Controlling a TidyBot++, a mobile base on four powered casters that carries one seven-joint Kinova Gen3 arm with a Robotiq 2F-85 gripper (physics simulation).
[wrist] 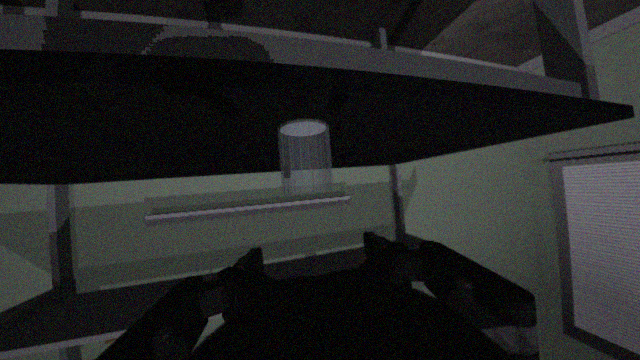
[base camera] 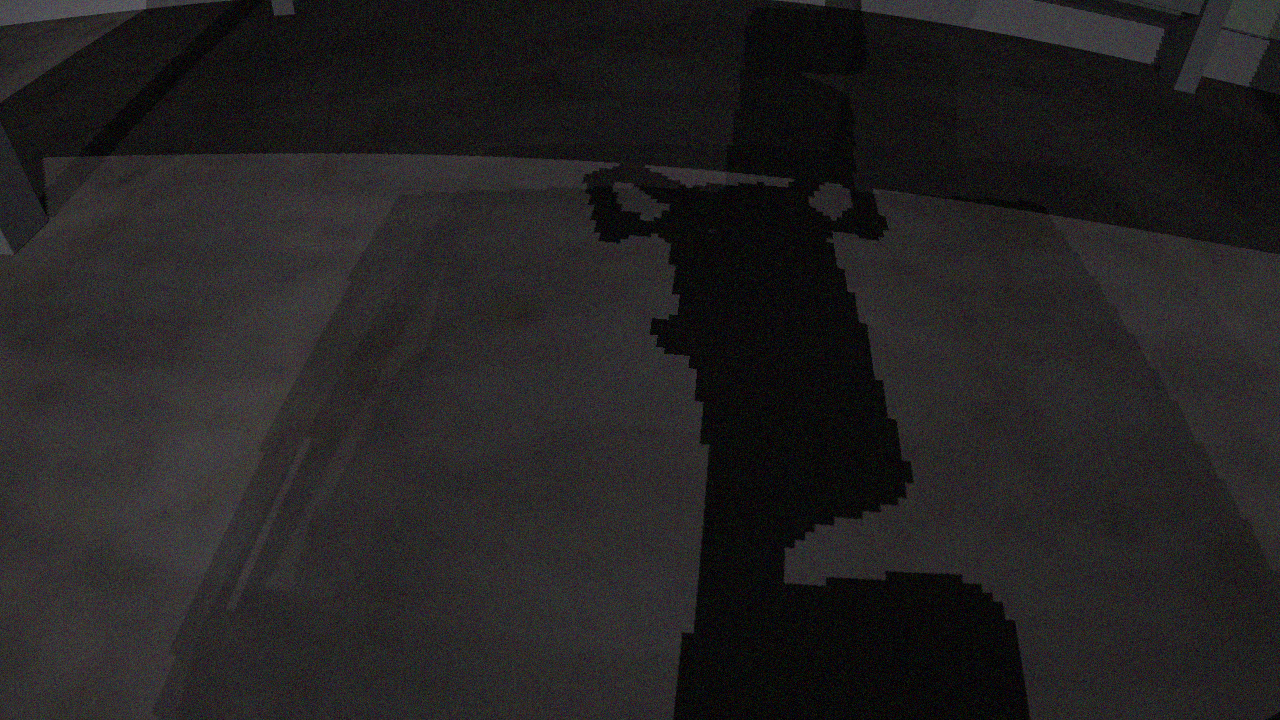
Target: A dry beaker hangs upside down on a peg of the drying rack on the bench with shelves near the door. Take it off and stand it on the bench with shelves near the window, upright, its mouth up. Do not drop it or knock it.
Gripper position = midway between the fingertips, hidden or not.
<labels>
my gripper: wrist 314,251; not seen in the base camera view (out of frame)
clear glass beaker: wrist 304,144; not seen in the base camera view (out of frame)
</labels>
